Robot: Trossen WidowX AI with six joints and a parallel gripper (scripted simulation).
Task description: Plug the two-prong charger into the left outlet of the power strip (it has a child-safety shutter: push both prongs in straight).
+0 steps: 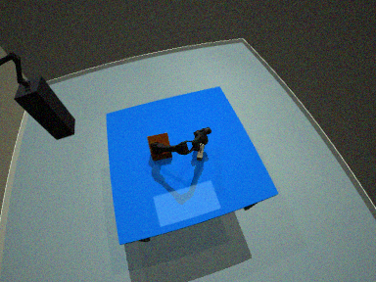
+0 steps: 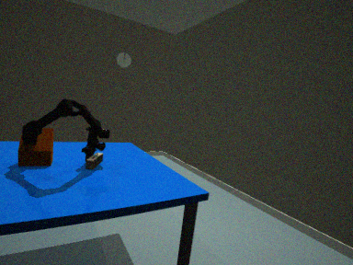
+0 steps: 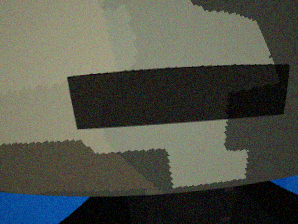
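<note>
Now: the black two-prong charger 1 cm ahead of my gripper tip, 1 cm to the right of it and 1 cm above it.
</note>
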